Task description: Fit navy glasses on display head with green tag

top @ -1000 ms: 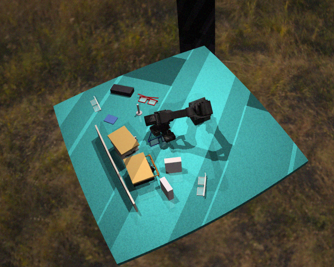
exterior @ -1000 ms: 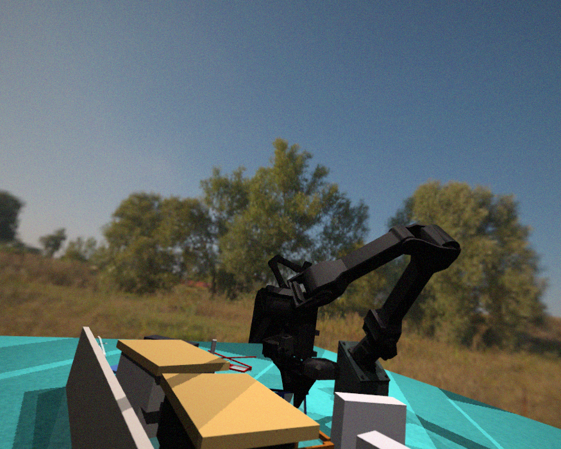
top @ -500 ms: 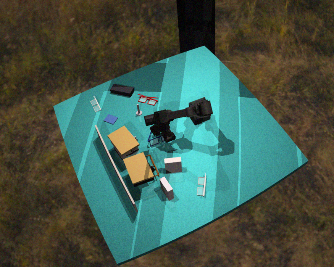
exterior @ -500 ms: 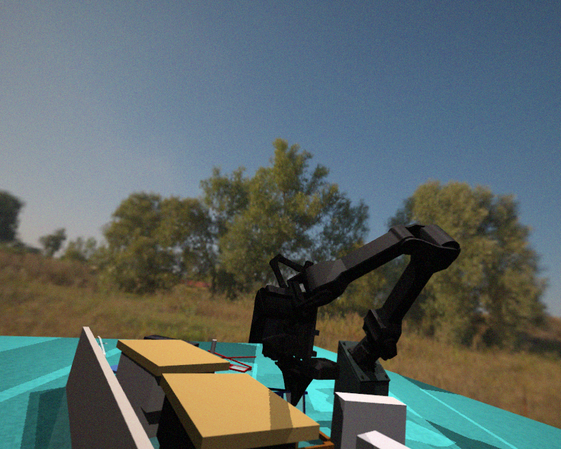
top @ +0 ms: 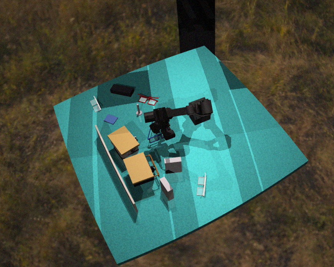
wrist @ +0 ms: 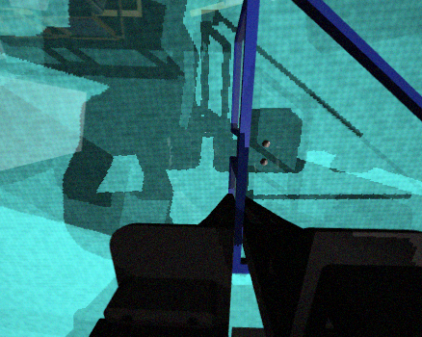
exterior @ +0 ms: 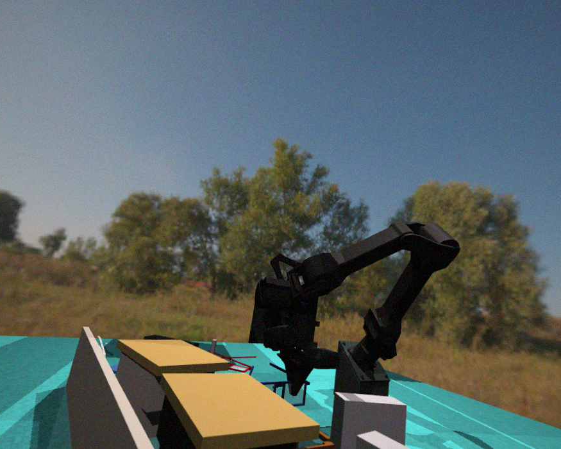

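Now: gripper tip 27 cm to the left of the round base, 2 cm short of it and 1 cm above it. Also, from my gripper tip: blue flat patch: 35 cm to the right, 19 cm ahead, 3 cm below; then long board: 36 cm ahead, 2 cm to the left, 2 cm above; then dark box: 52 cm to the right, 2 cm below, 1 cm ahead.
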